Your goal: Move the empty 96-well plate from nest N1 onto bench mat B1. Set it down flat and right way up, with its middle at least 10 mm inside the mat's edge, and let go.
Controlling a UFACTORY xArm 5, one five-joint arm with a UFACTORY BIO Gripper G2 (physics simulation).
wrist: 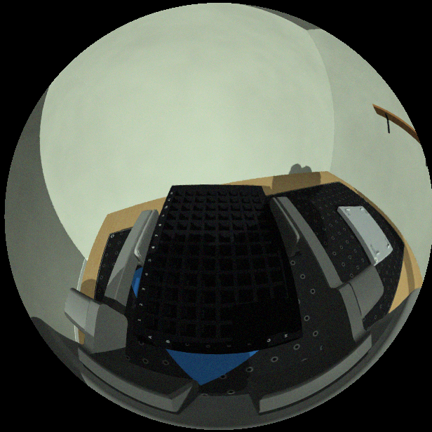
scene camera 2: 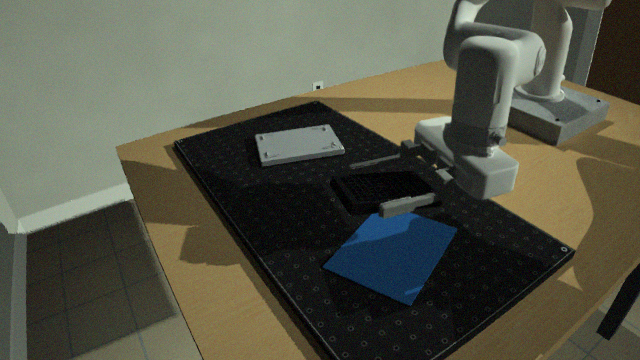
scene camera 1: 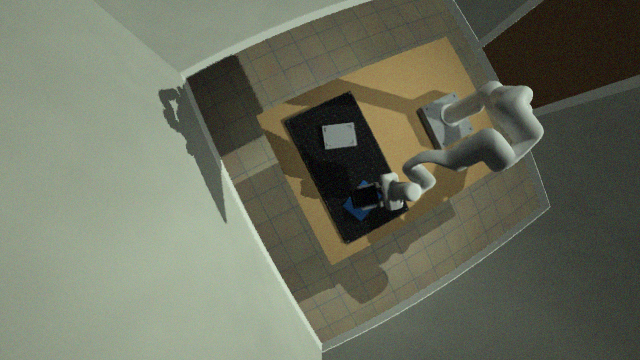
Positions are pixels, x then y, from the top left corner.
Labels:
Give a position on a light grey nest N1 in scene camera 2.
294,145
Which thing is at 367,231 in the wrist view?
A light grey nest N1.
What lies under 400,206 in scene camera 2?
My gripper.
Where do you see a blue bench mat B1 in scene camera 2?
At 394,257

